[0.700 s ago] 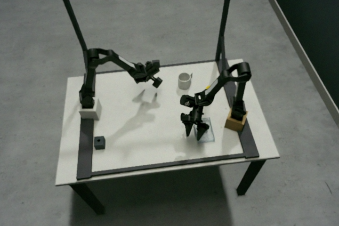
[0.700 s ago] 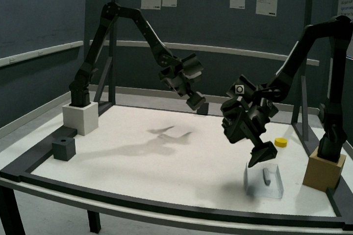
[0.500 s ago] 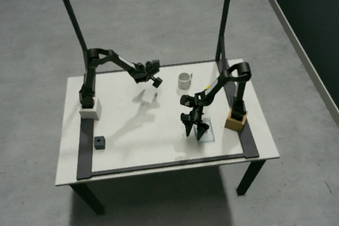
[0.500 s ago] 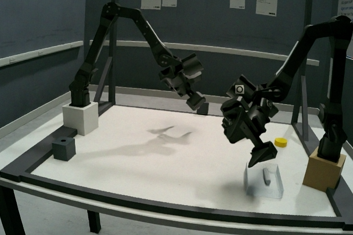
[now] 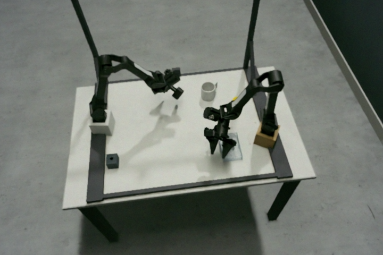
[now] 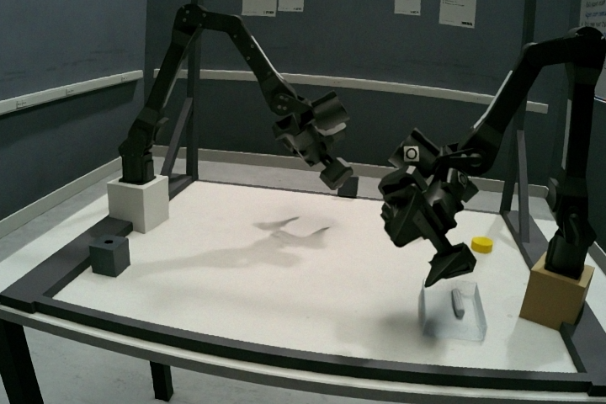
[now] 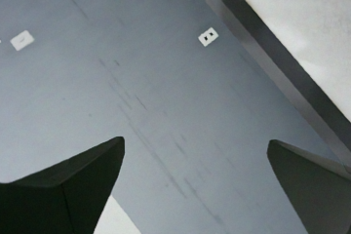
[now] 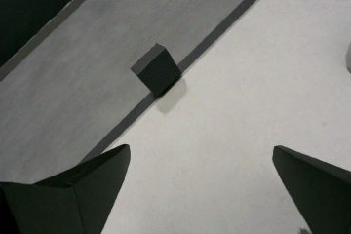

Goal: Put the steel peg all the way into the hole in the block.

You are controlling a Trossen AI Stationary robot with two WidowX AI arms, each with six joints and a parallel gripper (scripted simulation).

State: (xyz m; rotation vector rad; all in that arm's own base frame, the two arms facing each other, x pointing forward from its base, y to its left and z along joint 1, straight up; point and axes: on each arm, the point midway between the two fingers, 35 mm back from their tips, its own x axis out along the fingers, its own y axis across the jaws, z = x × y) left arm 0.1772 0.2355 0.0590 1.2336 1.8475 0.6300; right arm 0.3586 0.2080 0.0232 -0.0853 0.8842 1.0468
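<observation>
My left gripper is now 10 cm past the clear box, 6 cm to the right of it and 14 cm above it. Round my left hand: white mug: 44 cm behind, 8 cm to the right, 11 cm below; then steel peg: 13 cm behind, 7 cm to the left, 14 cm below; then dark block: 4 cm ahead, 52 cm to the right, 11 cm below.
</observation>
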